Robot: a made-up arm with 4 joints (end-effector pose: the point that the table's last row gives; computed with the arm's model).
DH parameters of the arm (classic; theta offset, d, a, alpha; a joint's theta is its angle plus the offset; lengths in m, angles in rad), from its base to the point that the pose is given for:
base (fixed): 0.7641 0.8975 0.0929 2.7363
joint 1: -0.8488 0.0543 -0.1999 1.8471
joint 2: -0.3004 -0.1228 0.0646 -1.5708
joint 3: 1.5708 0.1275 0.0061 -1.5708
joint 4: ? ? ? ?
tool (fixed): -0.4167 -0.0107 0 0
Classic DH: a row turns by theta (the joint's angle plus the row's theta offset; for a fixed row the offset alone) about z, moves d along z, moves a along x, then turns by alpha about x.
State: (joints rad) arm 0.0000 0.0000 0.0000 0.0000
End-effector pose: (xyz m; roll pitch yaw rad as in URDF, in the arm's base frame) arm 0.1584 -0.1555 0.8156 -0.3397 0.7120 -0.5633
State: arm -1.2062 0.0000 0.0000 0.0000
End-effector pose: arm 0.2951 0.0136 0.8038 -0.9045 0.9728 0.1352
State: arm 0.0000 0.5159 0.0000 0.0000
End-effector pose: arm 0.1584 -0.1987 0.8341 -0.8050 0.3778 -0.8112
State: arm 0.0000 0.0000 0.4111 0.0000
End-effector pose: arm 0.1311 -0.1305 0.8156 -0.3397 0.7120 -0.9744
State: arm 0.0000 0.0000 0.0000 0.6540
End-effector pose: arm 0.1471 -0.1555 0.7762 -0.0059 0.1295 -0.4199
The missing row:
joint 4: -0.7747 0.0785 -0.0629 -1.5235
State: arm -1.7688 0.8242 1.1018 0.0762
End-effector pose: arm 0.2898 0.0607 0.7718 -0.8676 -0.1269 0.1617
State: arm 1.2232 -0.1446 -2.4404 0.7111
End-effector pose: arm 0.1235 -0.1782 0.7784 -0.3534 -0.3988 0.9476
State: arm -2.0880 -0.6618 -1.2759 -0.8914
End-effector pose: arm 0.1091 0.2500 0.7336 1.0263 0.9538 -2.2893
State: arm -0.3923 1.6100 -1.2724 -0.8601
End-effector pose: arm 0.3587 -0.1192 0.8643 -3.0177 -0.2585 -0.7889
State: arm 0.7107 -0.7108 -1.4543 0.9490
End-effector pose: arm 0.1917 -0.1369 0.7991 0.7032 -0.9845 0.0749
